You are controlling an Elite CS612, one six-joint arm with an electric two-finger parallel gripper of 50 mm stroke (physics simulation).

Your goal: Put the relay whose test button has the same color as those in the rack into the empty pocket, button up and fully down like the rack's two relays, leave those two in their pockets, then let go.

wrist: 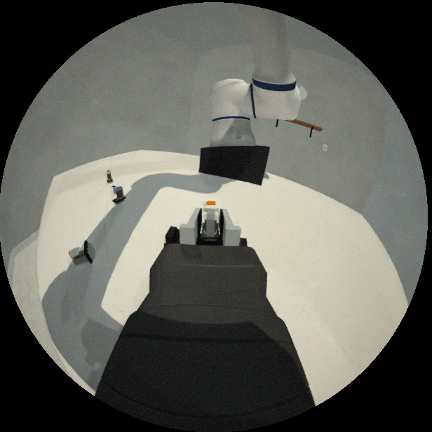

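My gripper (210,216) is shut on a relay with an orange test button. The held relay (210,215) stands between the two grey fingers with its orange button (211,203) at the top in the view. A black block (171,235) shows left of the fingers and a small black edge (243,242) right of them; I cannot tell whether these belong to the rack. The rack's pockets and its two relays cannot be made out, and the held relay's lower end is hidden, so its seating cannot be told.
A relay with an orange button (79,253) lies on its side at the left. A blue-button relay (118,193) and a red-button relay (109,176) stand farther back on the pale table (320,240). The robot's black base plate (234,164) is at the back.
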